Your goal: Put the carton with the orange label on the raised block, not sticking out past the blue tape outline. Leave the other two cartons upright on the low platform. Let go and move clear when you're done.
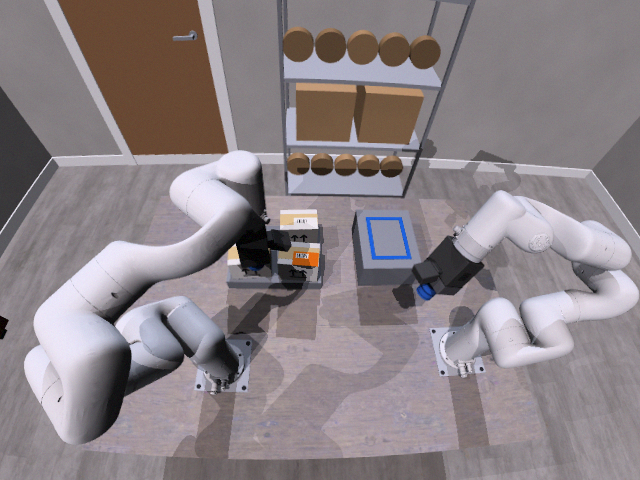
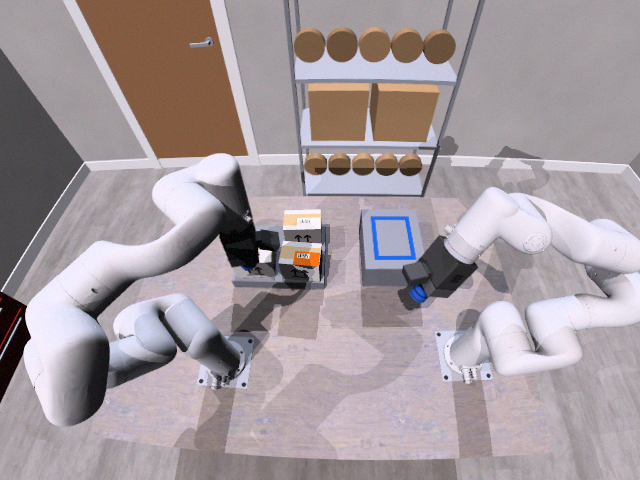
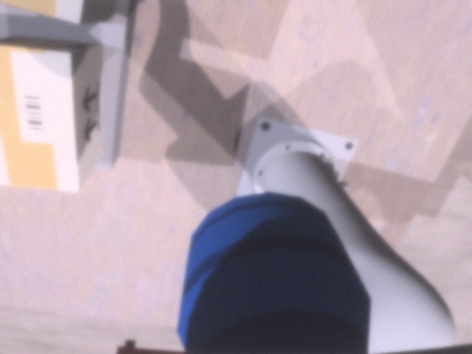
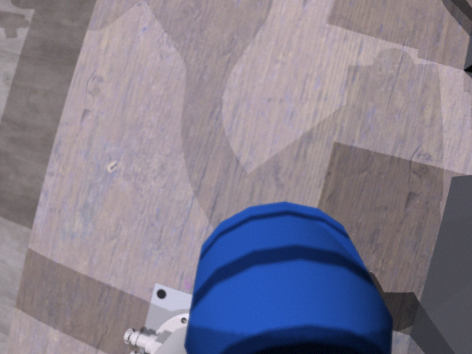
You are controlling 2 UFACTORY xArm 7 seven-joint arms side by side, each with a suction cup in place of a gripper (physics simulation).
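Frame: origin at the left arm's base, x ahead, y left, z up, level; metres.
Where they show: left hand at its tool point: [image 3: 264, 258]; right hand at its tool point: [image 1: 423, 293] [image 2: 417, 295] [image 4: 276, 272]; left arm's base at its link origin: [image 1: 224, 364] [image 2: 226, 360] [image 3: 293, 176]; right arm's base at its link origin: [image 1: 457, 350] [image 2: 463, 354].
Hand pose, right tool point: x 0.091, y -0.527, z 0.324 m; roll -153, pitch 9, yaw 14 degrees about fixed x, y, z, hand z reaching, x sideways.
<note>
Things, the pixels of their top centre, and the offset from my right tool point. "pt": a spot on its surface instead.
- carton with the orange label, top centre: [image 1: 299, 253] [image 2: 300, 253] dx +0.223, dy +0.302, dz -0.175 m
- low grey platform at its top centre: [image 3: 13, 20] [image 1: 275, 252] [image 2: 280, 252] dx +0.290, dy +0.388, dz -0.276 m
- second carton at its top centre: [image 1: 298, 219] [image 2: 302, 219] dx +0.359, dy +0.306, dz -0.172 m
- third carton at its top centre: [image 3: 24, 124] [image 1: 248, 251] [image 2: 251, 251] dx +0.230, dy +0.464, dz -0.182 m
- raised block at its top centre: [image 2: 392, 237] [image 1: 387, 237] dx +0.313, dy -0.004, dz -0.203 m
- blue tape outline at a spot on its surface: [image 2: 393, 257] [image 1: 389, 257] pt dx +0.231, dy +0.001, dz -0.204 m
The carton with the orange label [image 1: 305, 258] [image 2: 307, 258] stands upright at the front right of the low grey platform [image 1: 273, 284] [image 2: 279, 283]. A second carton [image 1: 298, 221] [image 2: 302, 221] stands upright behind it. The third carton [image 2: 266, 263] [image 3: 35, 115] stands at the platform's front left, partly hidden by my left arm's black tool. My left gripper [image 1: 254, 267] [image 2: 247, 267] [image 3: 275, 270] is open, its blue cup bare and apart from that carton. My right gripper [image 1: 425, 292] [image 2: 417, 294] [image 4: 290, 280] is open and bare, in front of the raised block [image 1: 385, 276] [image 2: 390, 276]. The blue tape outline [image 1: 391, 257] [image 2: 393, 257] holds no carton.
A shelf rack [image 1: 361, 81] [image 2: 374, 81] with brown boxes and round items stands behind the table. My left arm reaches in over the platform's left side. My right arm's black tool hangs beside the block's front right corner. Both arm bases are bolted near the table's front.
</note>
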